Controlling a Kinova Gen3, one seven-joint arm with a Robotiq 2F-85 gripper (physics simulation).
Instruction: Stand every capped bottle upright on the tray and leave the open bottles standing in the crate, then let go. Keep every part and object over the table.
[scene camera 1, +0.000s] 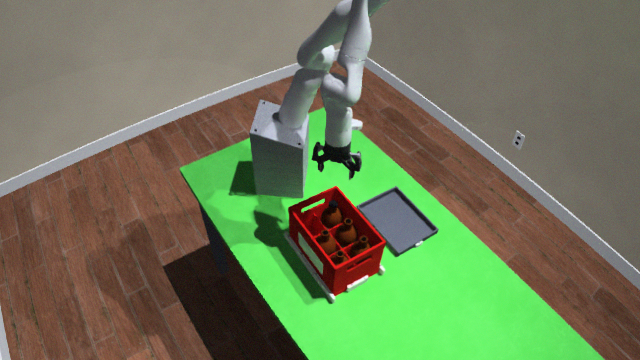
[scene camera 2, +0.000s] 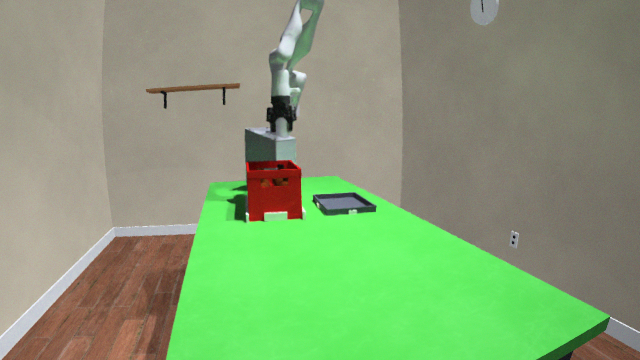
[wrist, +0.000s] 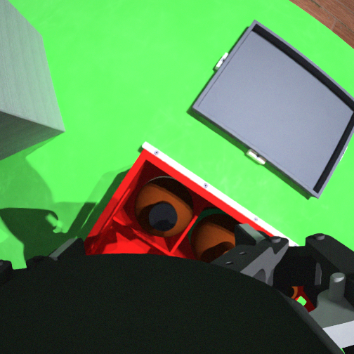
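Pixels of known places: gripper, between the fingertips: (scene camera 1: 335, 174) (scene camera 2: 281, 132); arm's base, origin of its link: (scene camera 1: 291, 119) (scene camera 2: 280, 134).
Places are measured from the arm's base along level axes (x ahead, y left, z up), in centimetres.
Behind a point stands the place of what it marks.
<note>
The red crate (scene camera 1: 372, 262) @[x 55.4, y 1.8, z -18.1 cm] (scene camera 2: 275, 200) @[x 55.9, y -3.4, z -20.1 cm] (wrist: 117, 202) holds brown bottles standing upright. One bottle with a dark cap (scene camera 1: 331, 216) @[x 35.3, y -2.1, z -14.8 cm] (wrist: 175, 202) stands in the base-end compartment on the tray side; the compartment beside it is empty. Several open bottles stand in the others, among them one open bottle (scene camera 1: 346, 233) @[x 43.7, y -1.2, z -14.7 cm] (wrist: 212, 237) next to the capped one. The grey tray (scene camera 1: 400, 220) @[x 40.4, y 24.7, z -26.6 cm] (scene camera 2: 345, 202) @[x 36.6, y 25.3, z -26.6 cm] (wrist: 275, 100) lies flat beside the crate and is empty. My gripper (scene camera 1: 336, 173) @[x 33.2, y -0.3, z 2.4 cm] (scene camera 2: 281, 129) @[x 33.2, y -0.3, z 2.4 cm] is open and empty, above the crate's base end. Its body hides much of the crate in the wrist view.
The grey robot base block (scene camera 1: 279, 160) @[x 9.8, y -9.2, z -8.1 cm] (scene camera 2: 285, 149) @[x 7.1, y 2.4, z -6.8 cm] (wrist: 25, 85) stands behind the crate's base end. White rails and brackets (scene camera 1: 357, 283) @[x 57.0, y -3.9, z -24.3 cm] (scene camera 2: 275, 216) @[x 57.1, y -3.6, z -25.4 cm] (wrist: 205, 185) sit around the crate's foot. The green table's long edge runs near the crate on the side away from the tray.
</note>
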